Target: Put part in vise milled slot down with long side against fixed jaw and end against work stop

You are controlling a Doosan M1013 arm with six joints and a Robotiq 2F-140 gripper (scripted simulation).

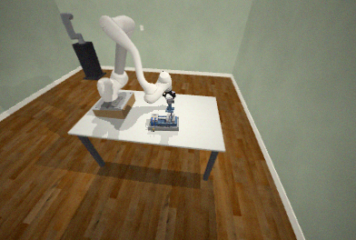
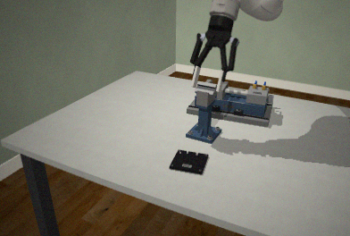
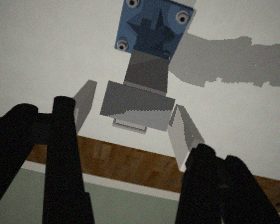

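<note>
Now: the part 2 cm to the left of my hand and 2 cm below it. Round my hand: work stop (16 cm to the right, 9 cm below, 4 cm ahead); blue foot (18 cm below, 1 cm to the left); blue v-block stand (12 cm below, 1 cm to the left).
</note>
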